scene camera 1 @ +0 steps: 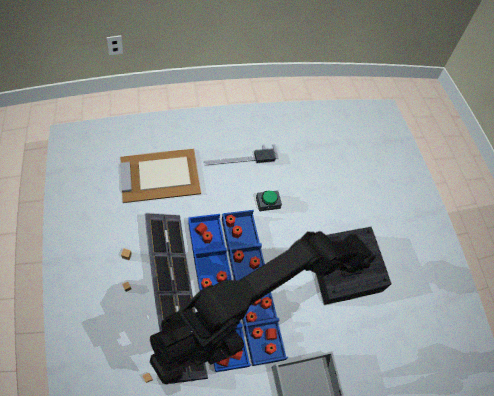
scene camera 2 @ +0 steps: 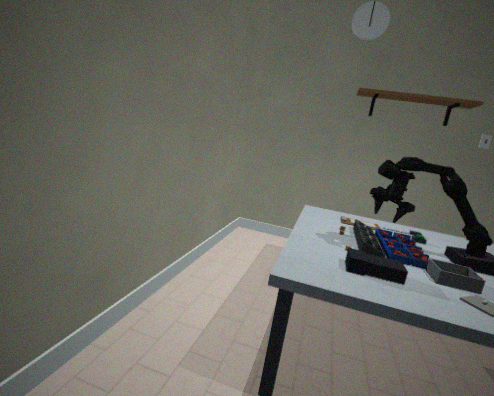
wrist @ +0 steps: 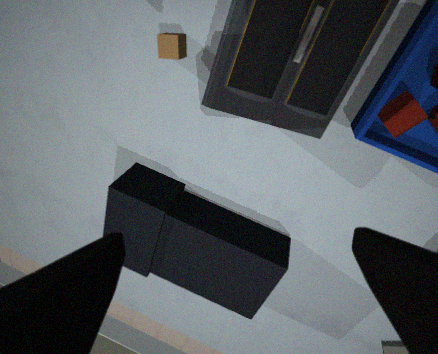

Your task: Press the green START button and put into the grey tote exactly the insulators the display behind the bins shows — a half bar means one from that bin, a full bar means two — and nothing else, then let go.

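Note:
My gripper (scene camera 2: 385, 216) (wrist: 239, 241) is open and empty, high above the table near the display's end; in scene camera 1 the arm mostly hides it. The dark display (scene camera 1: 162, 272) (wrist: 280, 114) has windows with light bars between them; the arm covers part of it, and the bar lengths are hard to read. Blue bins (scene camera 1: 212, 259) (wrist: 362, 133) stand in two rows beside it, partly hidden by the arm. They hold red insulators (scene camera 1: 237, 231) (wrist: 402, 117). The green START button (scene camera 1: 270, 197) is beyond the bins. The grey tote (scene camera 1: 305, 380) (scene camera 2: 454, 280) is partly cut off in scene camera 1; no insulator shows in its visible part.
A long black block (scene camera 2: 376, 266) (wrist: 215, 255) stands past the display's end, below my fingers in the wrist view. Small wooden cubes (scene camera 1: 126, 254) (wrist: 171, 46) lie behind the display. A clipboard (scene camera 1: 160, 196), a caliper-like tool (scene camera 1: 265, 155) and a beige plate (scene camera 2: 477, 303) lie farther off.

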